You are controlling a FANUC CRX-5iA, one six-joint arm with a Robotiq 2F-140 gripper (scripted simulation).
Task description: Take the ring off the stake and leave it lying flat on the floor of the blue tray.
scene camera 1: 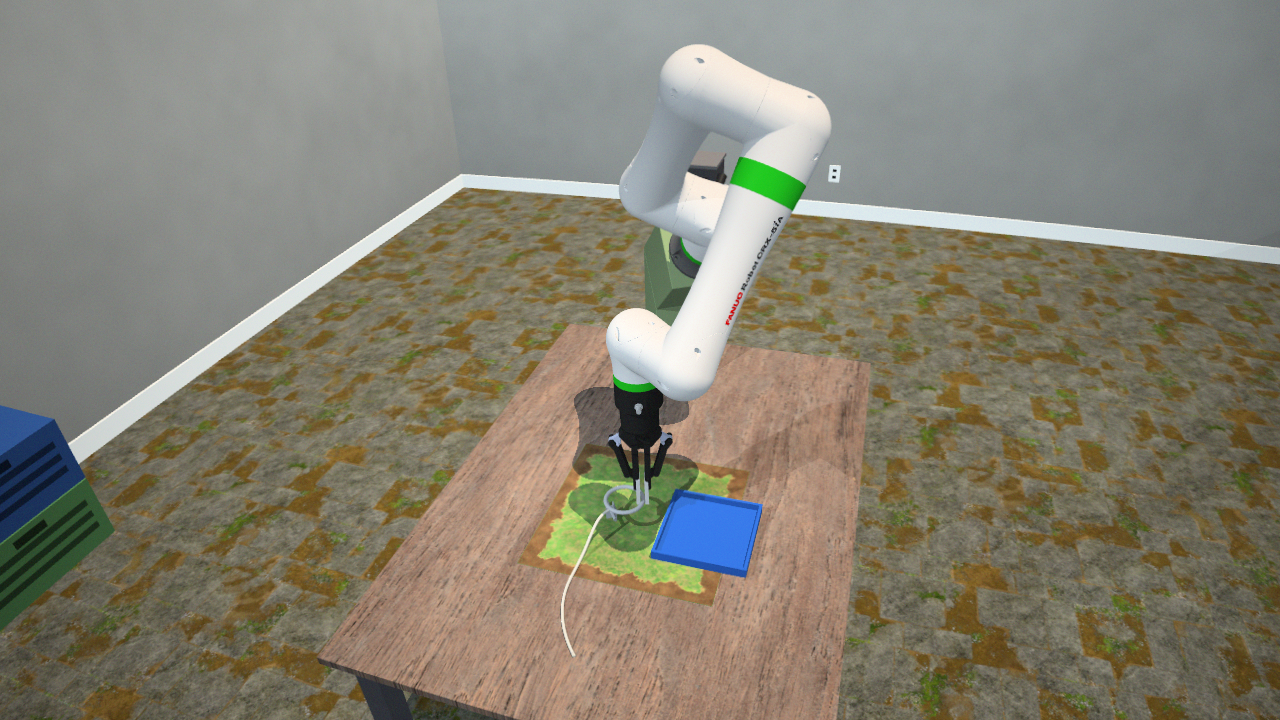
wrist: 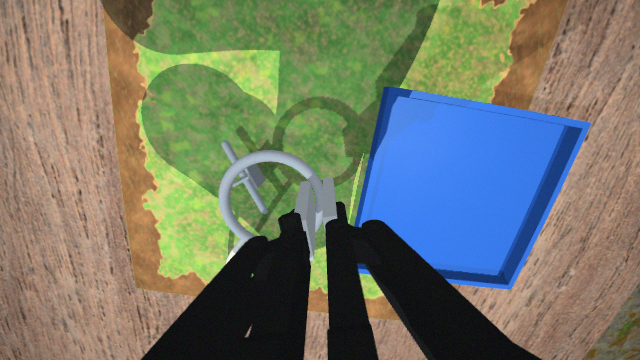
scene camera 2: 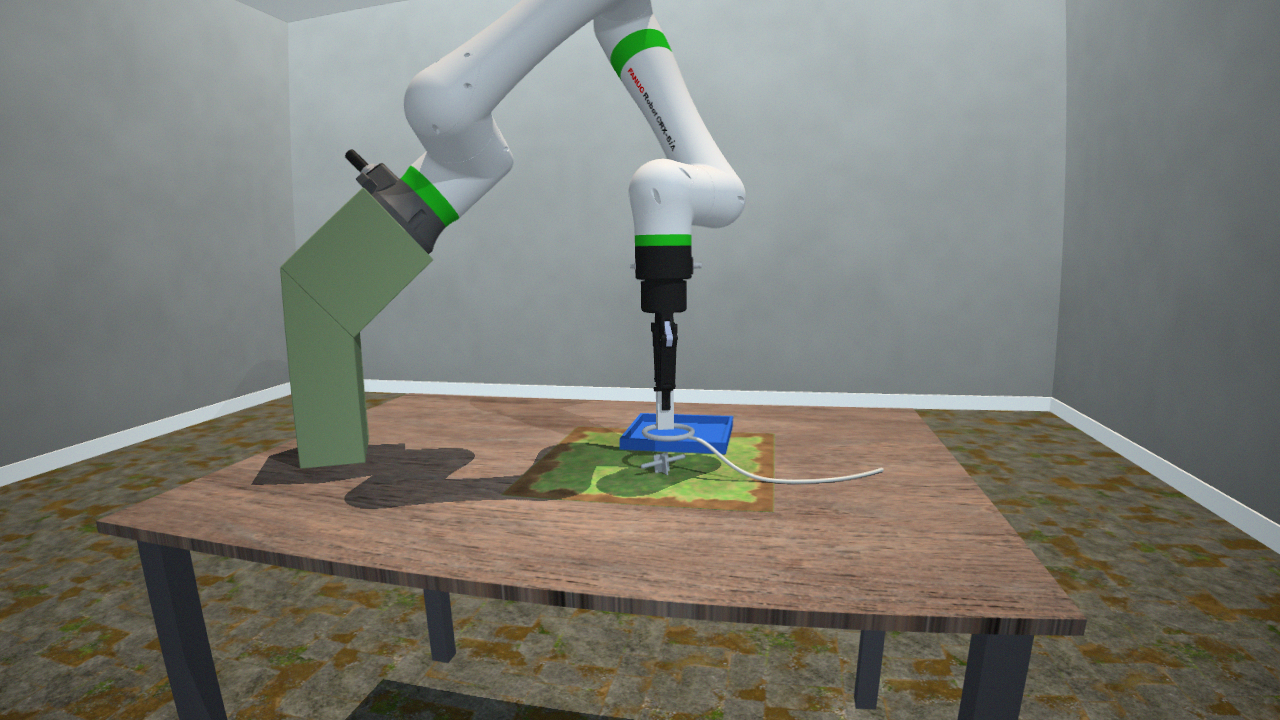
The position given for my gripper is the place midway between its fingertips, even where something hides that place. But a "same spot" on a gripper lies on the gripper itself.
Scene:
My gripper shows in scene camera 1, in the wrist view and in scene camera 2 [664, 427]. A blue tray shows in scene camera 1, in the wrist view and in scene camera 2 [632, 439]. One and the same spot on the blue tray: [wrist: 469, 190] is [scene camera 1: 716, 529]. One and the same spot on my gripper: [wrist: 435, 313] is [scene camera 1: 659, 446].

